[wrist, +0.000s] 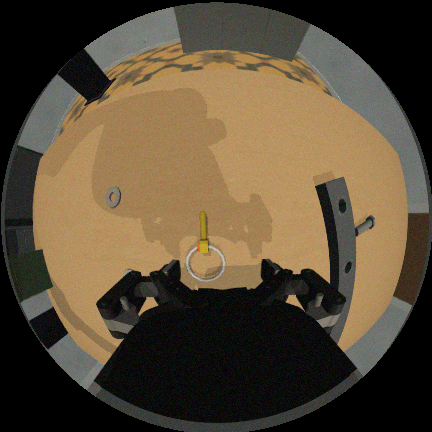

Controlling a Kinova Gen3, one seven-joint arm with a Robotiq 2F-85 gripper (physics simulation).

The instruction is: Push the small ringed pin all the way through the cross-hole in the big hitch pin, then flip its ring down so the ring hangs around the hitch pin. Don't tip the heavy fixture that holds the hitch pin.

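Frame: origin at the arm's base, x back, y right, z up, level; millimetres.
Where they show: gripper, fingertip midpoint: (220,268).
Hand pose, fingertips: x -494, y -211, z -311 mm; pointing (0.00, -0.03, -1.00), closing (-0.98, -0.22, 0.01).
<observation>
Things, the pixels of their top centre, and the offset from my fingertips. Level surfaces: height alone.
- dark grey bar with holes, top centre: (342,312) dy +79, dx -261, dz -1 mm
- grey bolt at its top centre: (368,226) dy -92, dx -256, dz -1 mm
- grey washer at its top centre: (111,196) dy -50, dx +166, dz -23 mm
- wooden table at its surface level: dz -26 mm
The small ringed pin lies on the table in the middle of the wrist view. Its yellow shank (203,226) points away from my gripper, its yellow head (203,246) is toward me, and its pale ring (224,263) lies on the near side, around the head's end. My gripper (220,268) is open, its fingers spread left and right of the ring, above the table, with nothing between them. The big hitch pin and the heavy fixture do not show in this view.
A dark grey bar with holes (339,225) stands at the right, with a grey bolt (365,225) beside it. A grey washer (109,198) lies at the left on the wooden table (280,130). The arm's shadow falls across the table. A dark green block (30,274) is at the far left.
</observation>
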